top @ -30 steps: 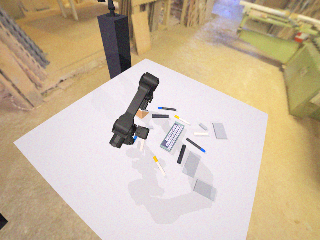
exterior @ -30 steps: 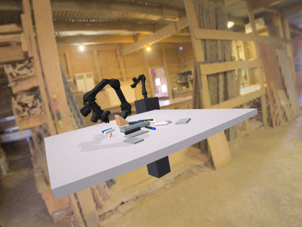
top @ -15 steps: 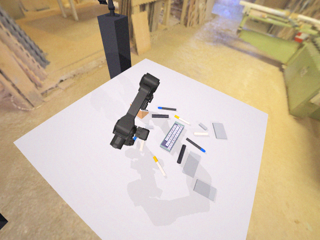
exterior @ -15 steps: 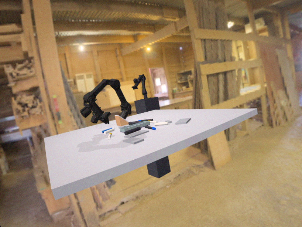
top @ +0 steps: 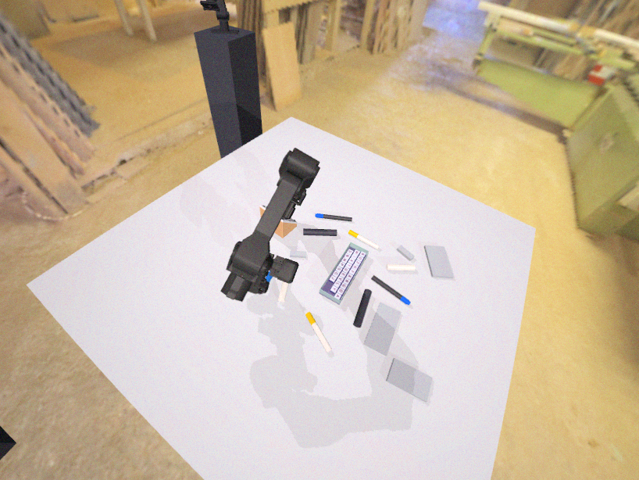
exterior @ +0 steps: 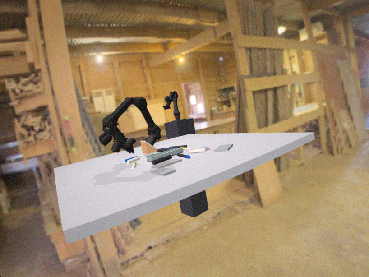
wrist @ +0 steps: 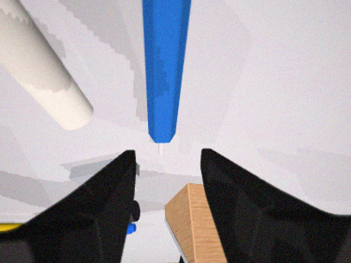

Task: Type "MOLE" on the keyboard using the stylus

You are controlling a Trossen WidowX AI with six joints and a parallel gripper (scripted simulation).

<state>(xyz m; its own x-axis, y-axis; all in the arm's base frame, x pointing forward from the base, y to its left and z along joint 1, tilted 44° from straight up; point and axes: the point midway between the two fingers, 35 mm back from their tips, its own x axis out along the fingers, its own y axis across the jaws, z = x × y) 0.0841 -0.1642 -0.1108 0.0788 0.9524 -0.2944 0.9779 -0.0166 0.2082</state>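
The blue stylus lies 20 mm to the left of my gripper tip and 40 mm below it. The rest, counted from my gripper tip: E key (200 mm ahead, 100 mm to the left, 30 mm below); L key (200 mm ahead, 60 mm to the left, 30 mm below).
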